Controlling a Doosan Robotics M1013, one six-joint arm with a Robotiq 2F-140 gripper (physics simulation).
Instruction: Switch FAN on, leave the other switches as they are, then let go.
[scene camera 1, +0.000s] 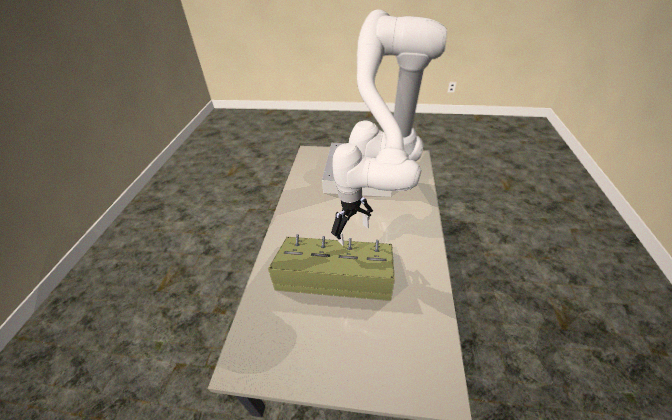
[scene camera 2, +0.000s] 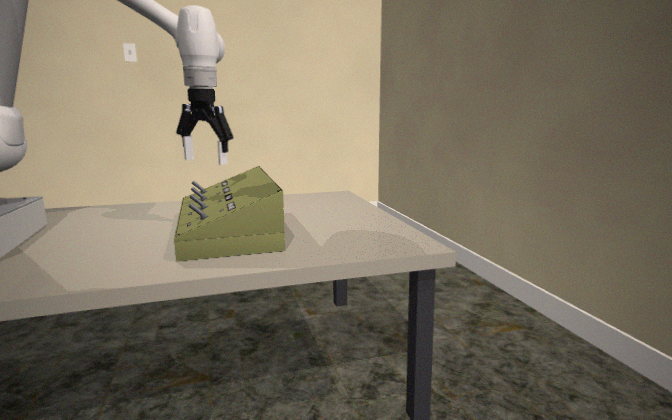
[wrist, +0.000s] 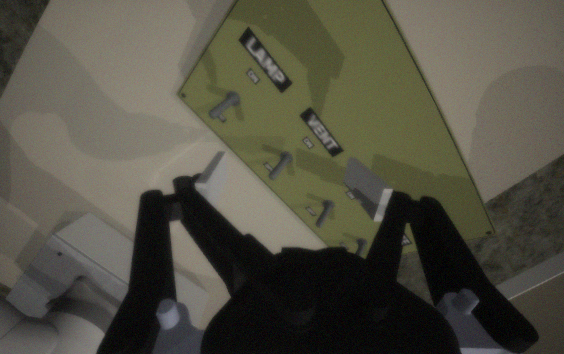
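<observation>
The green sloped switch box bears a row of grey levers. The FAN lever is beside the VENT lever; the LAMP lever is at the row's end. FAN leans away from its ON mark, toward the low edge, like VENT and LAMP. Its nameplate is hidden behind a finger in the wrist view. My gripper is open and empty above the levers, touching none.
A fourth lever stands beyond FAN; its nameplate is mostly hidden in the wrist view. The box stands on a pale table. The arm's grey base plate is at the table's robot end.
</observation>
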